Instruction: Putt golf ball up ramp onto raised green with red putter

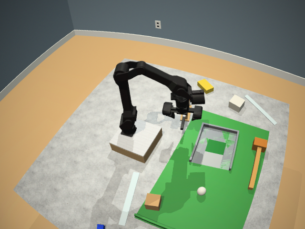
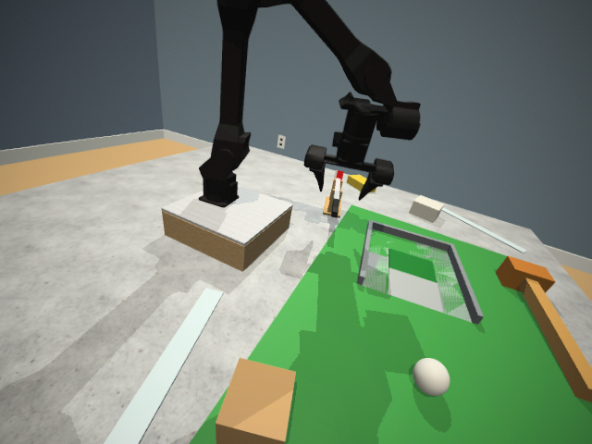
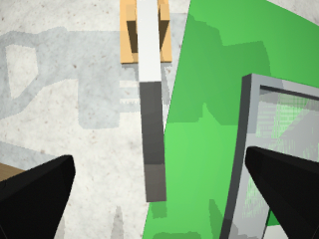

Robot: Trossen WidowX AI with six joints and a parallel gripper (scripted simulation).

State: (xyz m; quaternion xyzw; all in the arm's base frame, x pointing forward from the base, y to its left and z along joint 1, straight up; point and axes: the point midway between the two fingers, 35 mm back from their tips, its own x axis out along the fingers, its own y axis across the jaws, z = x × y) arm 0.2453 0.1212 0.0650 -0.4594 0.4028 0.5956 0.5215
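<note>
The tan cube is 450 mm to the right of my gripper tip, 60 mm below it and 10 mm ahead of it. Also, from my gripper tip: green mat (230 mm ahead, 200 mm to the right, 100 mm below); then putter (120 mm to the left, 40 mm below, 20 mm behind); then wooden stand (130 mm to the left, 60 mm below, 20 mm behind).
</note>
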